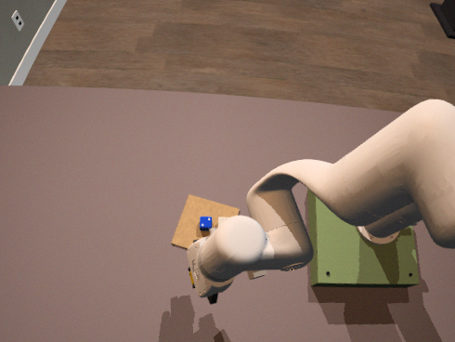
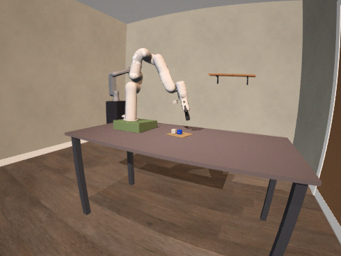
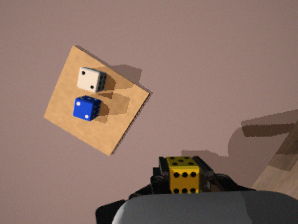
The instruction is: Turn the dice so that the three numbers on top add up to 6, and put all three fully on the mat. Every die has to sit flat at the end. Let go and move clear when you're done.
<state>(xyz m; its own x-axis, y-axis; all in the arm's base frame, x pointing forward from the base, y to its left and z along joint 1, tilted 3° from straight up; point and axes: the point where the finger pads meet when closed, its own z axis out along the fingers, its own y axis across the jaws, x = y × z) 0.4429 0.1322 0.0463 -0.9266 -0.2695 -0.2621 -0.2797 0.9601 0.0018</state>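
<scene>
The yellow die is 1 cm below my hand. The rest, counted from my hand: blue die 14 cm to the right, 9 cm below, 1 cm behind; tan mat 14 cm to the right, 10 cm below, 1 cm behind; white die 14 cm to the right, 9 cm below, 6 cm behind.
</scene>
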